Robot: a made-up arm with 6 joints. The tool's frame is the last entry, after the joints.
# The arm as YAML. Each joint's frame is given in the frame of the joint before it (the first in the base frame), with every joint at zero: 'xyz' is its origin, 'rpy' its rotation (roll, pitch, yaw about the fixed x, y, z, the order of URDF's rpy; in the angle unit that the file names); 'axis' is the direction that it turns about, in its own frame. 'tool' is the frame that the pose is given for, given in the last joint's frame.
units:
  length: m
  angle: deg
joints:
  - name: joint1
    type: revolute
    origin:
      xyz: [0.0, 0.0, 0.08]
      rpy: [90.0, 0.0, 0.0]
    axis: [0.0, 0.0, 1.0]
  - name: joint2
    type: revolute
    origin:
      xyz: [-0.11, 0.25, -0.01]
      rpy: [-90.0, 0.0, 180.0]
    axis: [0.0, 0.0, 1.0]
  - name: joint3
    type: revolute
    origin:
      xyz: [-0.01, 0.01, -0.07]
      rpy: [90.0, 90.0, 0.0]
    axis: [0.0, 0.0, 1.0]
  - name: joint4
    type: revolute
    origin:
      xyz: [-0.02, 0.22, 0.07]
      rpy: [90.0, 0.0, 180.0]
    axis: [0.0, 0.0, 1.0]
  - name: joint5
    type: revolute
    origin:
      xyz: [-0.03, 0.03, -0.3]
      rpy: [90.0, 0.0, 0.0]
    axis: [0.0, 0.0, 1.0]
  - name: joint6
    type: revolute
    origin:
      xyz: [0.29, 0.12, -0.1]
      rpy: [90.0, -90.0, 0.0]
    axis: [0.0, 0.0, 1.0]
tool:
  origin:
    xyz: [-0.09, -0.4, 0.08]
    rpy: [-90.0, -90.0, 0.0]
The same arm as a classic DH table. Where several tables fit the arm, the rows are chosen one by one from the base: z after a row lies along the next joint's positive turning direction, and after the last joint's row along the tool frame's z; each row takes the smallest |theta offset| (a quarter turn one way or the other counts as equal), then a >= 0, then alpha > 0; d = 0 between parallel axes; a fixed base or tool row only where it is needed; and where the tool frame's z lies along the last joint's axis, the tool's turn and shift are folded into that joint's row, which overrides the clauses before.
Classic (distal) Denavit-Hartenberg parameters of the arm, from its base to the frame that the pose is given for. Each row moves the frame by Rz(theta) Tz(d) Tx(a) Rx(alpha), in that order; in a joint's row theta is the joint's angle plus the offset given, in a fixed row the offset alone. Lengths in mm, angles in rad.
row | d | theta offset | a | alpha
base (fixed) | 80 | 0 | 0 | 1.5708
joint1 | -10 | 0 | -110 | 1.5708
joint2 | -320 | 0 | 10 | -1.5708
joint3 | 60 | -1.5708 | 20 | 1.5708
joint4 | -80 | 0 | -30 | 1.5708
joint5 | -130 | 0 | 290 | 1.5708
joint6 | -40 | -1.5708 | 90 | 1.5708
tool (fixed) | -400 | 1.5708 | 0 | 0

